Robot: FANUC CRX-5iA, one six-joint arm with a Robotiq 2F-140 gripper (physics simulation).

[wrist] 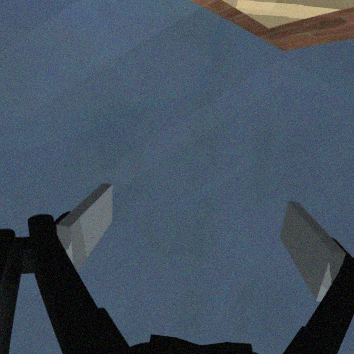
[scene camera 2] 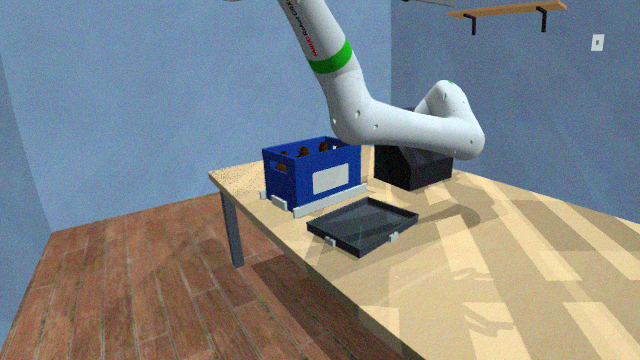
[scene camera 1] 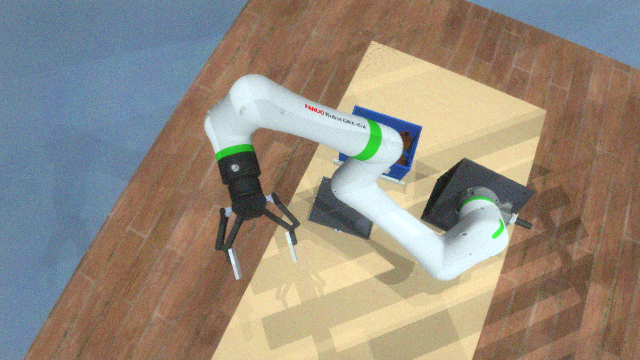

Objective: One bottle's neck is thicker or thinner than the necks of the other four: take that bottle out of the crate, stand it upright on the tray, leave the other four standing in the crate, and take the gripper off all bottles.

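Frame: origin at the arm's base, x ahead, y left, z up, level; metres.
Where they show: gripper, fingertip midpoint: (wrist: 197,211) (scene camera 1: 267,269); arm's base at its link origin: (scene camera 1: 476,204).
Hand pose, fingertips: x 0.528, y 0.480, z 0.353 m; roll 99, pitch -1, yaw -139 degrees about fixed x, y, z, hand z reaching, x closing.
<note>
Each offset is from my fingertips to the top centre of the thing. "*": to the spot under its first point.
A blue crate @(0.119 m back, 0.585 m right, 0.353 m down) (scene camera 1: 387,118) (scene camera 2: 304,186) stands upright on the table, partly hidden under the arm in scene camera 1. Brown bottles (scene camera 1: 406,140) (scene camera 2: 304,151) show inside it; another bottle top @(* 0.195 m back, 0.627 m right, 0.376 m down) (scene camera 2: 323,146) shows near the crate's far side. The arm and crate walls hide the rest, and the neck thicknesses cannot be compared. The dark tray @(* 0.032 m back, 0.258 m right, 0.523 m down) (scene camera 1: 325,212) (scene camera 2: 355,222) lies flat beside the crate, with no bottle seen on its visible part. My gripper (scene camera 1: 266,269) (wrist: 197,211) is open and empty, far from crate and tray, raised near the table's long edge.
Light guide strips (scene camera 1: 392,179) (scene camera 2: 330,201) run along the crate's base. Small light clips @(* 0.108 m back, 0.206 m right, 0.518 m down) (scene camera 2: 394,236) touch the tray's sides. A large dark box (scene camera 1: 440,200) (scene camera 2: 410,172) stands at the arm's base. The arm (scene camera 1: 320,125) (scene camera 2: 400,127) passes above crate and tray. A wall shelf (scene camera 2: 507,9) hangs behind.
</note>
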